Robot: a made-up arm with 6 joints.
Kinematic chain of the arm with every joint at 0, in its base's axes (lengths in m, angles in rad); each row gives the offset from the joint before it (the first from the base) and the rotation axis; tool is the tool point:
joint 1: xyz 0 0 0.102 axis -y
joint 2: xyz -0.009 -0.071 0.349 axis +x
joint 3: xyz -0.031 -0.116 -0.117 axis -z
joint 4: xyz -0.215 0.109 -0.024 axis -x
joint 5: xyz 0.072 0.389 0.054 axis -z
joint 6: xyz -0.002 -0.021 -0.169 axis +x
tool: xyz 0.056 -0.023 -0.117
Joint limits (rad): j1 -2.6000..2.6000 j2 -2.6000..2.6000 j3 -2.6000..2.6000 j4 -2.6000..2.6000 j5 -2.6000..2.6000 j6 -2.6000..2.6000
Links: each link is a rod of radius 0.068 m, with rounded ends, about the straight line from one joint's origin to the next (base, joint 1, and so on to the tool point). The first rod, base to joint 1, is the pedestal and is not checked.
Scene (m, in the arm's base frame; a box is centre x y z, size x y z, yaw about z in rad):
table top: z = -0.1
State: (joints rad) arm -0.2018 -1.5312 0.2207 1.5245 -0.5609 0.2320
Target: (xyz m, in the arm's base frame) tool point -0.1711 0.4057 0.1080
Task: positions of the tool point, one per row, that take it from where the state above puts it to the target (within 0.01 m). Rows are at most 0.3 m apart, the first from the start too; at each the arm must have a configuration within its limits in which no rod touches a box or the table.
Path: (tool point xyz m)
1: -0.0523 -0.6771 0.3917
2: -0.1296 -0.5878 0.1545
3: -0.2380 -0.3837 0.0106
4: -0.3251 -0.1175 0.0022
5: -0.3436 0.1389 0.1267
6: -0.2634 0.2858 0.0837
7: -0.1711 0.4057 0.1080

